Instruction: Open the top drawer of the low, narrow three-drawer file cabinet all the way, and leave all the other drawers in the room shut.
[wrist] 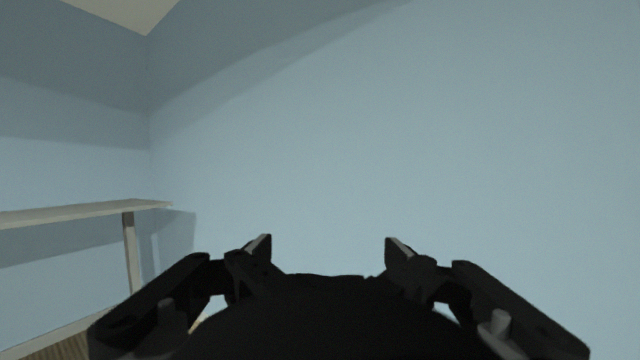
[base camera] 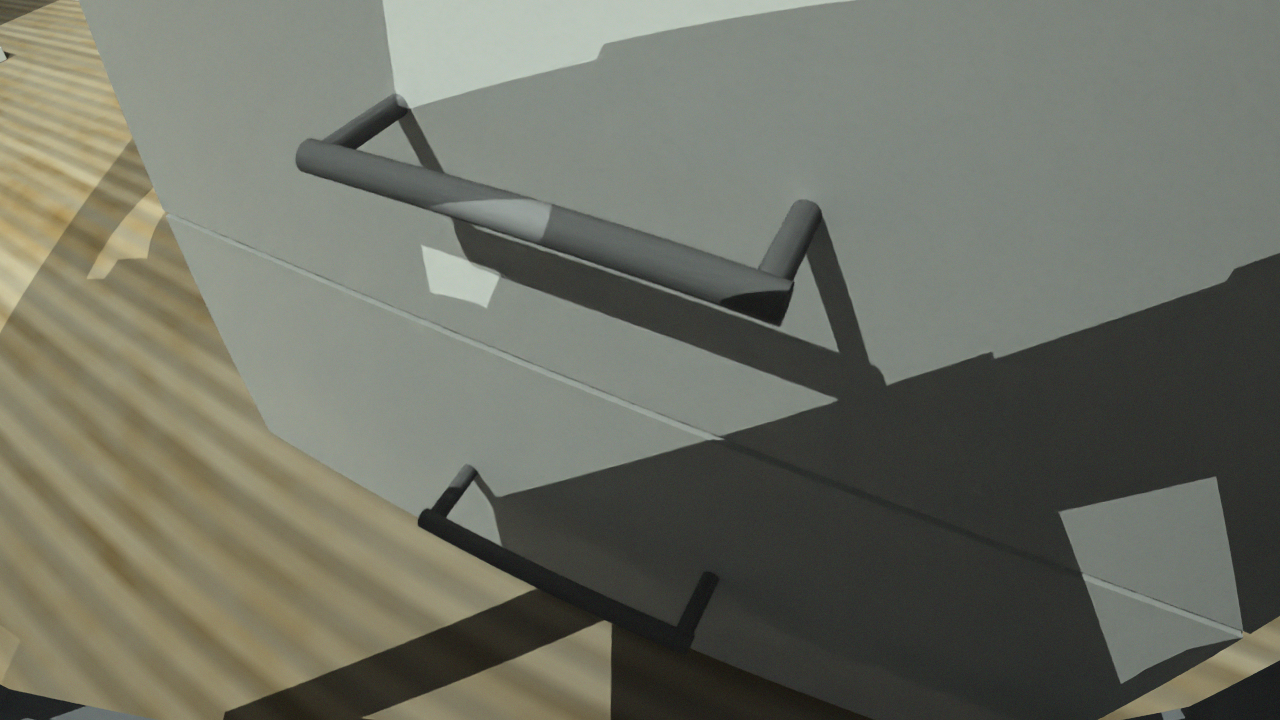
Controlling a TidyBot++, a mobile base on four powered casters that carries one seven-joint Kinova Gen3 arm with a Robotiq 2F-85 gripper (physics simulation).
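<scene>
The pale grey file cabinet fills much of the base camera view, very close and slanted. A thin seam parts two of its drawer fronts, which look flush. The larger bar handle is on the front above the seam. A second dark bar handle is on the front below it, near the floor. The cabinet's top edge does not show, so I cannot tell for certain which drawers these are. My gripper is open and empty in the wrist view, pointing at the blue wall. The cabinet does not show in the wrist view.
A light table or shelf with a post stands at the left of the wrist view, near the room corner. The blue wall spans the middle and right. Wooden floor shows at the left of the cabinet, with dark shadows across it.
</scene>
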